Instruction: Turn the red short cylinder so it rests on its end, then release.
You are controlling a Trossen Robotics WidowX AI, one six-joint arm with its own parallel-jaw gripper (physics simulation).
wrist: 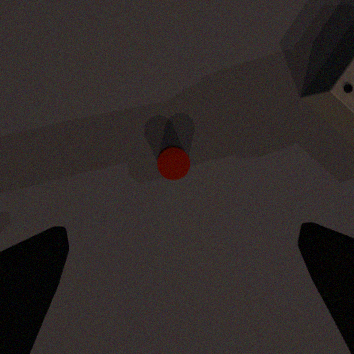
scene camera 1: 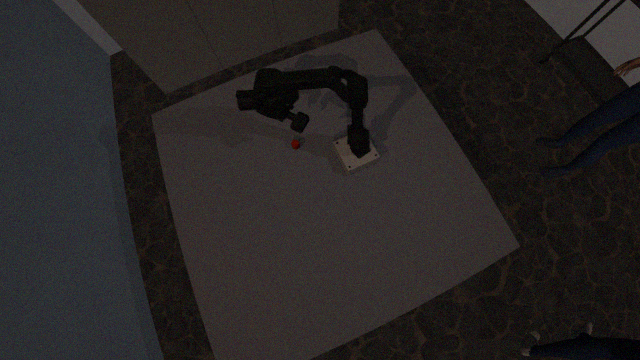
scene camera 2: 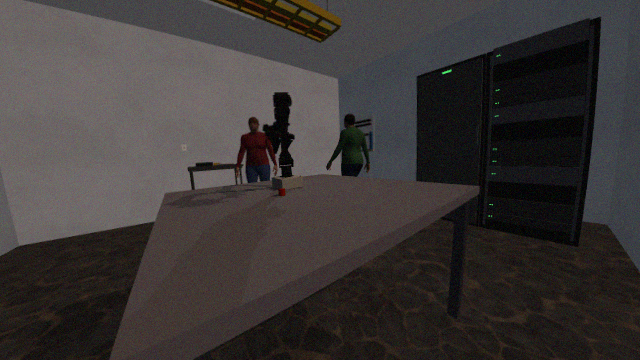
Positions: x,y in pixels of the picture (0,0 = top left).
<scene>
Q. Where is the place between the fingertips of the gripper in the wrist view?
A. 185,236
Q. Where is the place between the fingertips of the gripper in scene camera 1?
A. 287,123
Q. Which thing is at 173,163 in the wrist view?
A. A red short cylinder.
</scene>
